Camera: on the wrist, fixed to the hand. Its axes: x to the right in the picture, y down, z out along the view.
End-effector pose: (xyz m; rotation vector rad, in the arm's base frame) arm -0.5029 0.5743 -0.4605 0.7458 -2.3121 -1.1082
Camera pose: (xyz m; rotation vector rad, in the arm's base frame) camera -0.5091 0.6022 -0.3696 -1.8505 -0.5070 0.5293
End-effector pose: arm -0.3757 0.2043 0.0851 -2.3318 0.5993 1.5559
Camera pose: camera -0.3920 0.1109 0.0954 -0.2532 -1.8195 -0.0585
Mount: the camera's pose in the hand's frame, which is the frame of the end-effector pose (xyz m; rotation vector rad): 0.0024 0.0897 -0.0322 -0.1750 0.4830 3.0888
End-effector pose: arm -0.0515 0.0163 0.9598 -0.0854 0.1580 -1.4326
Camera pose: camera 0.0314 0.0274 0.9141 0.2976 0.4369 1.6782
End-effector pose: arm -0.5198 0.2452 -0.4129 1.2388 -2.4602 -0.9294
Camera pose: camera -0.5634 0.2688 -0.3315 -1.9248 -0.9472 0.3241
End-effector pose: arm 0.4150 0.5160 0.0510 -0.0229 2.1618 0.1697
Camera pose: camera 0.3799 0.6007 0.0770 -2.3241 -0.2290 -1.4221
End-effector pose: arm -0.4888 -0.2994 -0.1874 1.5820 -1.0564 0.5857
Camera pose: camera -0.5600 -0.2707 -0.1309 1.4611 1.7092 -1.7855
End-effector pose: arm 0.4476 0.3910 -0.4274 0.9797 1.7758 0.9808
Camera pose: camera 0.4370 0.4203 -0.3373 -1.5156 0.8302 -1.2882
